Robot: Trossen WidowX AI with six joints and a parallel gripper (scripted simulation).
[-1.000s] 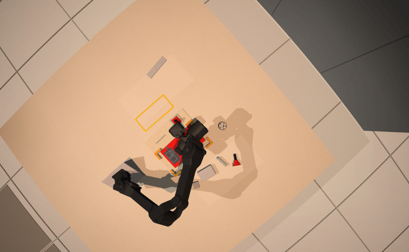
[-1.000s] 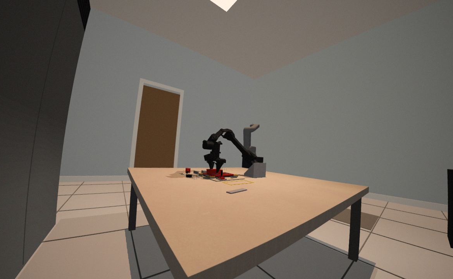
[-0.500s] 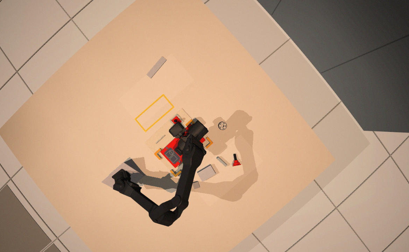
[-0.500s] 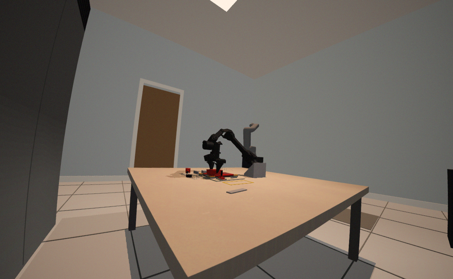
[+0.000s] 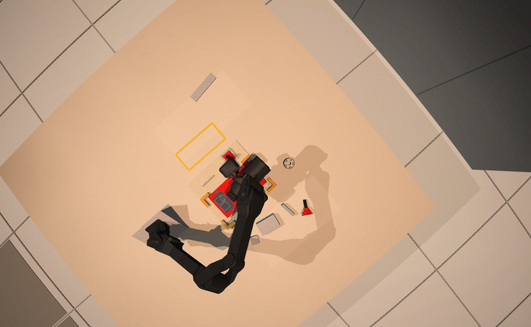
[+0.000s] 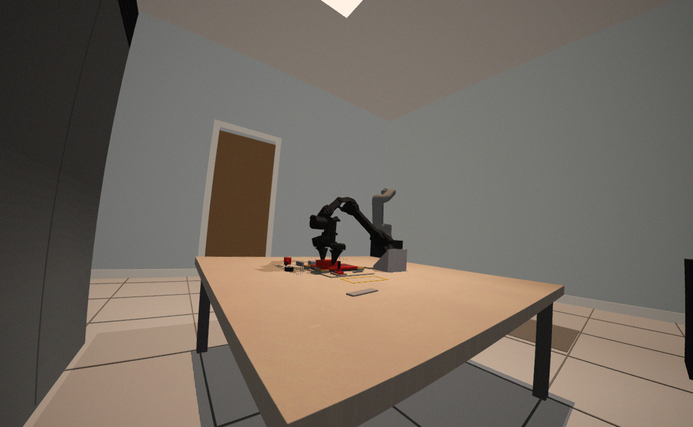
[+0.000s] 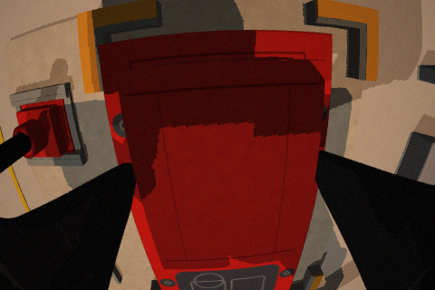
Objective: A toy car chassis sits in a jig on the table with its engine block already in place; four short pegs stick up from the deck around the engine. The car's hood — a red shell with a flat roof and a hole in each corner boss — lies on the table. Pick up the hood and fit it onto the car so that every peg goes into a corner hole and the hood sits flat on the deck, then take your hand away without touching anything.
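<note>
Right now the red hood is 1 cm above my gripper tip. From my gripper tip the other things lie so: grey engine block 1 cm below; then grey bar 38 cm to the left, 9 cm ahead, 3 cm below.
</note>
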